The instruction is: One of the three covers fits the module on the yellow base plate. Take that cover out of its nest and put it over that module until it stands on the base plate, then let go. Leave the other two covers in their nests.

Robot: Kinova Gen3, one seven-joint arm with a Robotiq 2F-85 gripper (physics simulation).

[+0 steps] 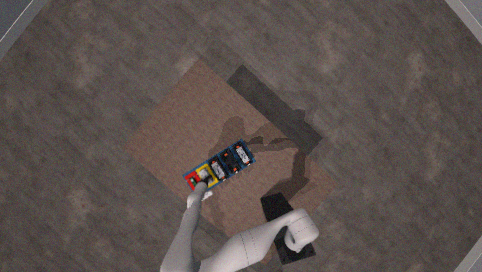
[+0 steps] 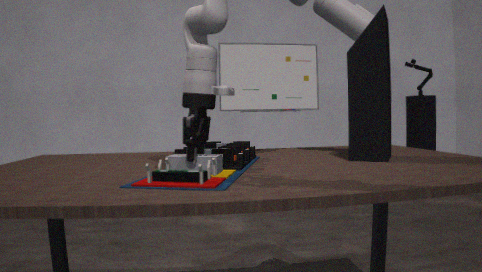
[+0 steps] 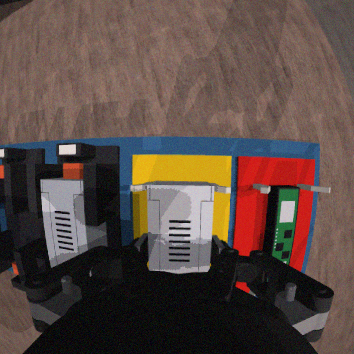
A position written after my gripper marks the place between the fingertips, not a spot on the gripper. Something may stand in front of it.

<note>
I see my gripper [image 2: 195,161], a cover [image 3: 179,225], a cover [image 3: 66,234] and a yellow base plate [image 3: 145,167].
My gripper is seen too in image 3 [image 3: 179,243].
</note>
